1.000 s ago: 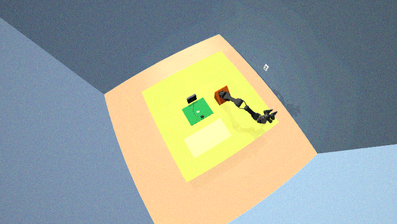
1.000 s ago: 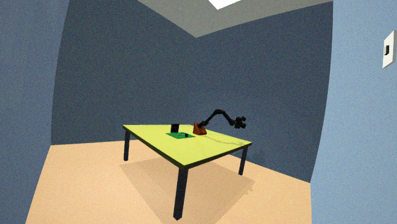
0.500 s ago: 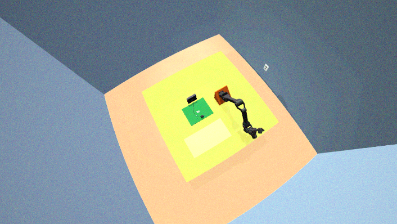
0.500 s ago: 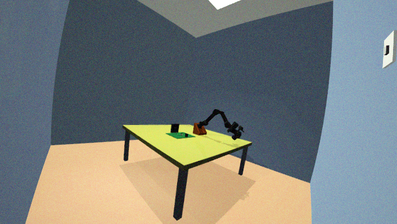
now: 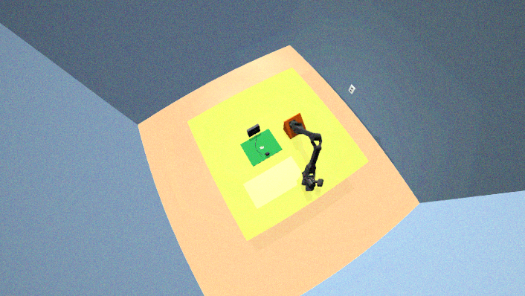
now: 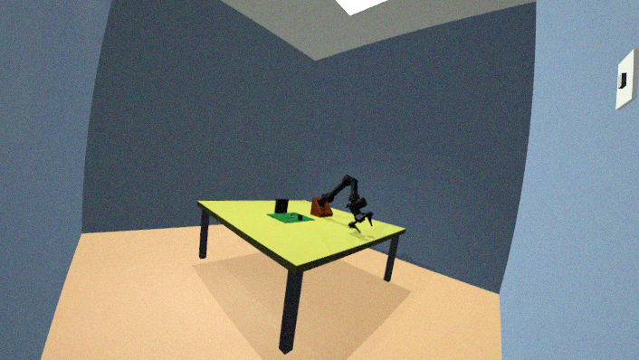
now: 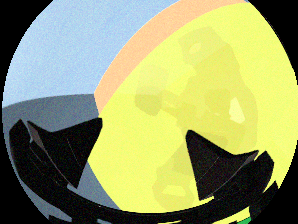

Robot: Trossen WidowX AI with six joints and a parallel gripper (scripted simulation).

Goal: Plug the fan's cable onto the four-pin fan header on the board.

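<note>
Now: the black plug 46 cm to the right of my gripper tip, 21 cm ahead of it and 1 cm below it. Also, from my gripper tip: green board: 56 cm to the right, 22 cm ahead, 5 cm below; white fan header: 54 cm to the right, 22 cm ahead, 4 cm below; black fan: 70 cm to the right, 21 cm ahead, 2 cm above.
</note>
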